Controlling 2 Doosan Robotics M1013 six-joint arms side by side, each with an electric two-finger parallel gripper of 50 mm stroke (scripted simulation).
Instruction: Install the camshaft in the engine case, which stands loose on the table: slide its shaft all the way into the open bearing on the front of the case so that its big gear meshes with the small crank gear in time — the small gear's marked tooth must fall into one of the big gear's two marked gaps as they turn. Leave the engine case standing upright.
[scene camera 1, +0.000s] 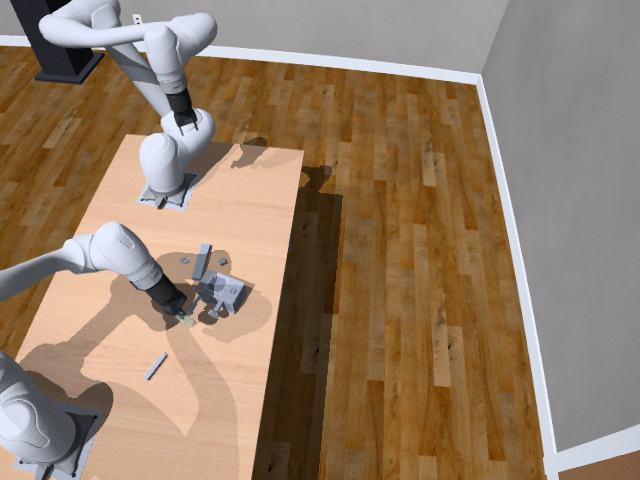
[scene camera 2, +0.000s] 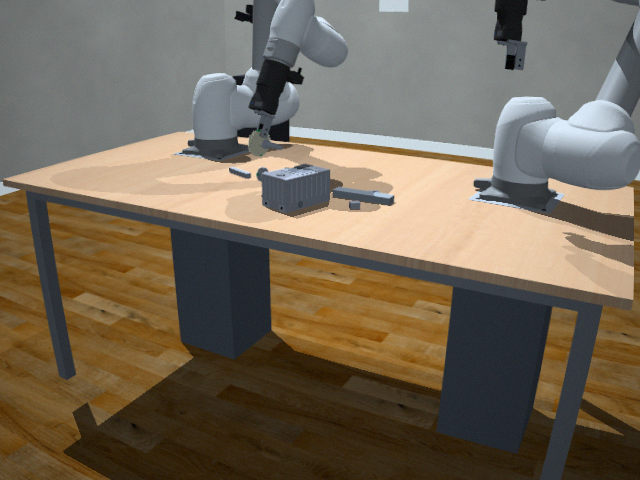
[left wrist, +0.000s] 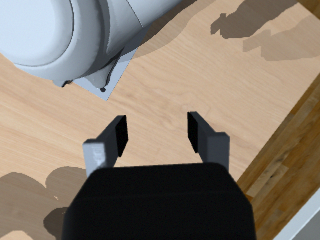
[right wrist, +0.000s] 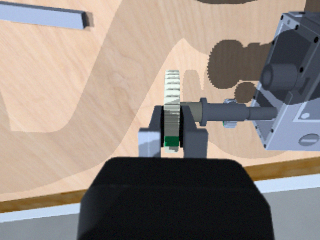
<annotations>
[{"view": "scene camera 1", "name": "my right gripper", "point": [182, 316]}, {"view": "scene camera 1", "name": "grey engine case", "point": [219, 289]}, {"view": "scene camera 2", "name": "my right gripper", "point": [260, 136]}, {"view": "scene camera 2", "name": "grey engine case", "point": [295, 188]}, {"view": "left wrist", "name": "my left gripper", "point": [157, 126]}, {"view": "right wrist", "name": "my right gripper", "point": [171, 118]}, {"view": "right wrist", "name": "camshaft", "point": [202, 111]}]
</annotations>
